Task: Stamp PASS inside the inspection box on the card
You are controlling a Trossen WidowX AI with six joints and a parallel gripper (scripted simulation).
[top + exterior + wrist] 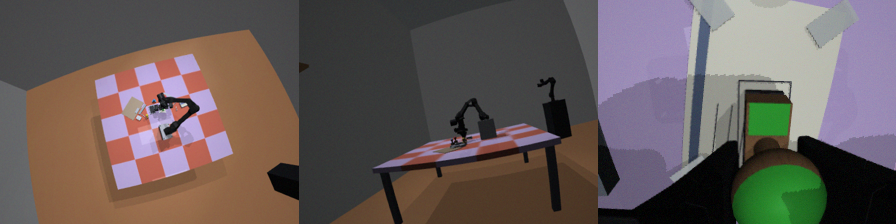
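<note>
My gripper tip is right at the green-topped stamp. The rest, counted from my gripper tip: dark ink pad (40 mm ahead, 110 mm to the left, 20 mm below); then cream card (10 mm ahead, 30 mm below); then blue-topped stamp (120 mm ahead, 50 mm to the left, 10 mm below).
</note>
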